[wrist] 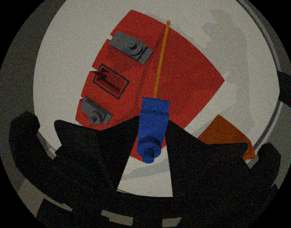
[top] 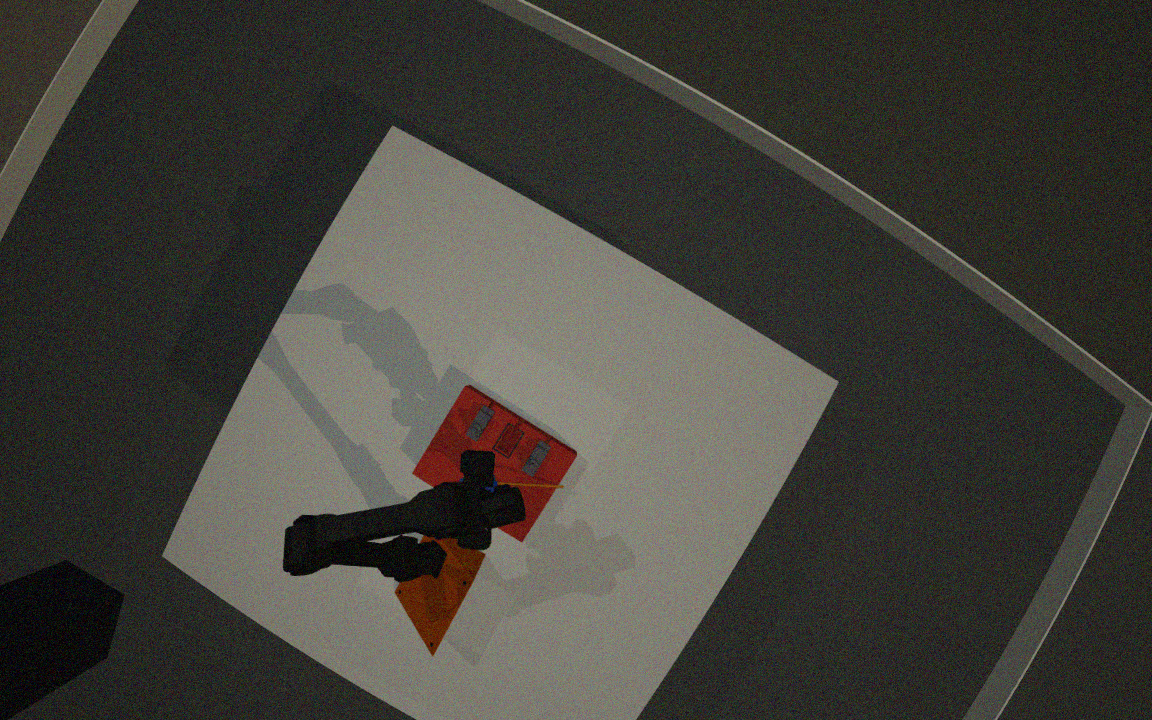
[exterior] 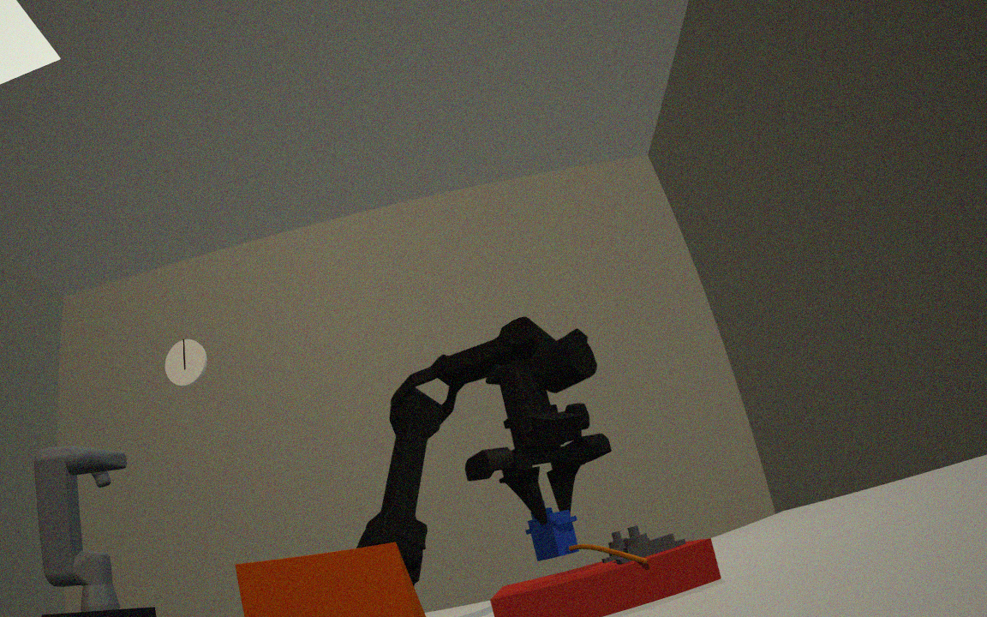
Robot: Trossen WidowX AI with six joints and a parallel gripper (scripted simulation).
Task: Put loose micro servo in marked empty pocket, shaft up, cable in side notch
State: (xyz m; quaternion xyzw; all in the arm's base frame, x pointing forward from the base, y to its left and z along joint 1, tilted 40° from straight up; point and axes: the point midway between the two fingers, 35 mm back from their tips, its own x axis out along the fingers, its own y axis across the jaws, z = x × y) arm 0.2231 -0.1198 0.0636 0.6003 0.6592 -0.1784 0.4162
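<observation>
The red deck lies 10 cm below my gripper tip, 1 cm to the left of it and 1 cm behind it.
</observation>
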